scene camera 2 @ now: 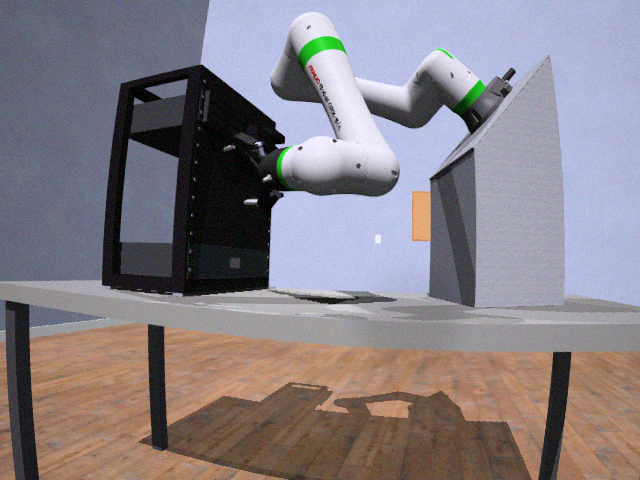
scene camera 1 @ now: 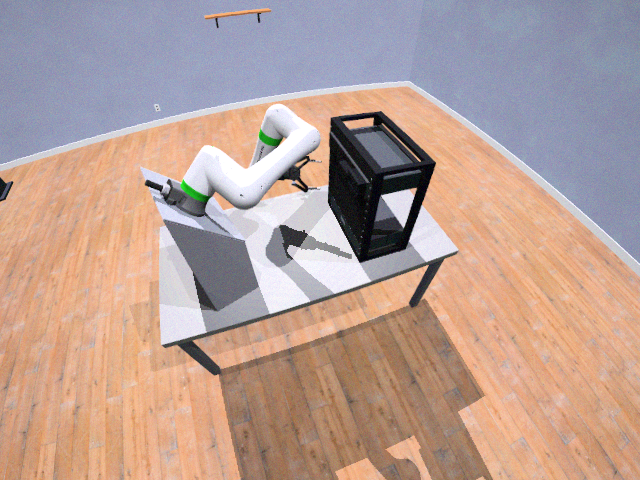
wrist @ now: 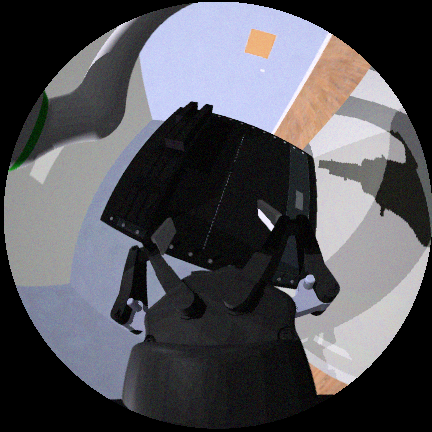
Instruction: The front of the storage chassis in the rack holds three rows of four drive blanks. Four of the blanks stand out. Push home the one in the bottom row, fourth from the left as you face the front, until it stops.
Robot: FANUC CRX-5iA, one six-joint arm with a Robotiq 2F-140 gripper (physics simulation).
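Places are measured from the arm's base along level axes (x ahead, y left, z up), in metres.
Pixels of known places: gripper, fingertip midpoint: [scene camera 2: 238, 174] [scene camera 1: 320, 175] [wrist: 214, 216]; arm's base at its link origin: [scene camera 2: 487, 115] [scene camera 1: 187, 205].
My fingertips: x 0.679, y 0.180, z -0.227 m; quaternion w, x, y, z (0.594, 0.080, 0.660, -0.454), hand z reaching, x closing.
Ahead of a thing's pixels: the offset from my fingertips to its top centre. "spot": to the spot under its first point.
The black rack @(dy -0.189, dx +0.196, dz +0.286 m) [scene camera 1: 370, 222] [scene camera 2: 184, 180] [wrist: 190, 254] stands upright on the table. The dark storage chassis [scene camera 1: 382, 147] [scene camera 2: 160, 116] [wrist: 150, 172] sits in its upper part, its front towards the arm. Dark blocks @(spot: dy -0.316, dx +0.005, dz +0.218 m) [scene camera 1: 356, 174] [scene camera 2: 279, 136] [wrist: 204, 114] stand out near the chassis front's right side as one faces it. The dark rendering hides the single drive blanks' outlines, so I cannot tell how far the bottom row's fourth blank stands out. My gripper [scene camera 1: 314, 175] [scene camera 2: 239, 175] [wrist: 214, 216] is wide open and empty, in front of the rack, its fingers spread one above the other.
A dark panel with a small light label @(spot: dy -0.163, dx +0.058, dz -0.222 m) [scene camera 2: 234, 262] [wrist: 299, 200] fills the rack's lowest part. The arm's grey slanted pedestal [scene camera 1: 222, 263] [scene camera 2: 516, 227] stands at the other end of the table [scene camera 1: 289, 304] [scene camera 2: 361, 333]. The arm's white links arch above the table between them.
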